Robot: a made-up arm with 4 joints.
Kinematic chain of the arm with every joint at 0, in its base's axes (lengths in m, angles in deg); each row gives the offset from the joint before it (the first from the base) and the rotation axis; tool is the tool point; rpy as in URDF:
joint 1: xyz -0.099 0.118 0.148 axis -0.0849 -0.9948 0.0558
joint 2: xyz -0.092 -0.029 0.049 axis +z
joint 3: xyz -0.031 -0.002 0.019 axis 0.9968 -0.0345 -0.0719
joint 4: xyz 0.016 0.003 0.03 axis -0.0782 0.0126 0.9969
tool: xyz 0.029 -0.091 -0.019 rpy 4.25 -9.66 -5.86
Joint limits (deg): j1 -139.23..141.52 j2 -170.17..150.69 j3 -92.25..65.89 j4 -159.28..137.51
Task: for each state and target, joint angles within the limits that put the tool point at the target. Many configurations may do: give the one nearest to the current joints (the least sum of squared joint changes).
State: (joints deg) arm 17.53 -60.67 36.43 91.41
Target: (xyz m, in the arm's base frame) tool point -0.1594 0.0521 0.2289
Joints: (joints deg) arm 24.69 -48.96 22.14 95.90
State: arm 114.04 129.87 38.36 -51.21
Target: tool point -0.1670 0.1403 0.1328
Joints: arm 95.06 147.82 3.15 -36.52
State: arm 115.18 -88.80 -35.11 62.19
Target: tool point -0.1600 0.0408 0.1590
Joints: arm 64.38 -63.34 -35.09 93.06
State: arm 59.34 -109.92 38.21 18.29
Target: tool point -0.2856 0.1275 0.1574
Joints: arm 18.05 -125.36 8.22 0.91
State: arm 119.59 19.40 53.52 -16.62
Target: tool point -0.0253 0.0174 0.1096
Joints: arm 141.52 23.38 65.41 -22.98
